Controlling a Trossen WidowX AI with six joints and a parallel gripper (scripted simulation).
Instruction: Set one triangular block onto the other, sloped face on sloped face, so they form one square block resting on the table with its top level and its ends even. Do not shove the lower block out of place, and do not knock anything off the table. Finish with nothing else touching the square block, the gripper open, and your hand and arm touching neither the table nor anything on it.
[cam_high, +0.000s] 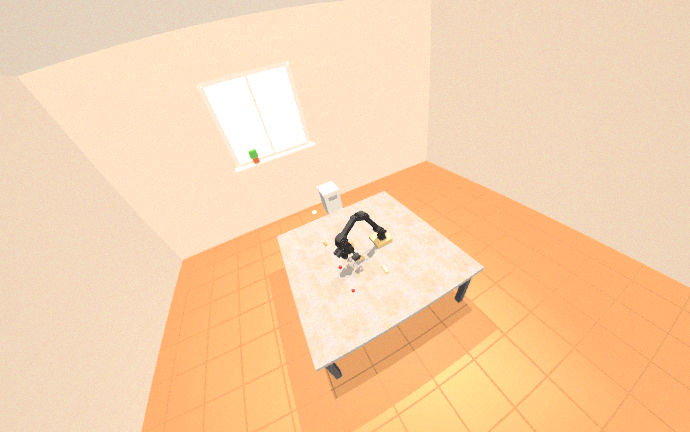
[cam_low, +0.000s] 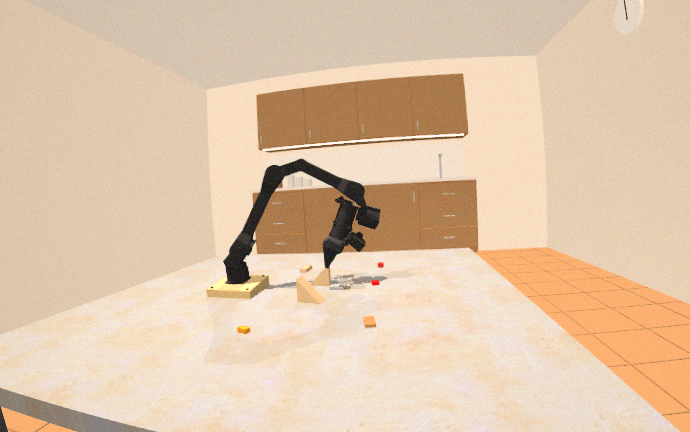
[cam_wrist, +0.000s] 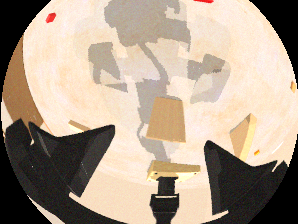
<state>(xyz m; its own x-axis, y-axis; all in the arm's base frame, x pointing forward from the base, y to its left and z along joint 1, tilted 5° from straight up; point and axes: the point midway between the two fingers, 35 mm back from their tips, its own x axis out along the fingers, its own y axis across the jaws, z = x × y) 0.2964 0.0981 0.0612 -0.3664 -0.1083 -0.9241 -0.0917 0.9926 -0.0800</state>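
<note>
Now: gripper tip 1 cm past the tan triangular block, 1 cm to the left of it and 5 cm above it. From my gripper tip the other things lie so: yellow piece 10 cm behind, 40 cm to the right, 6 cm below.
</note>
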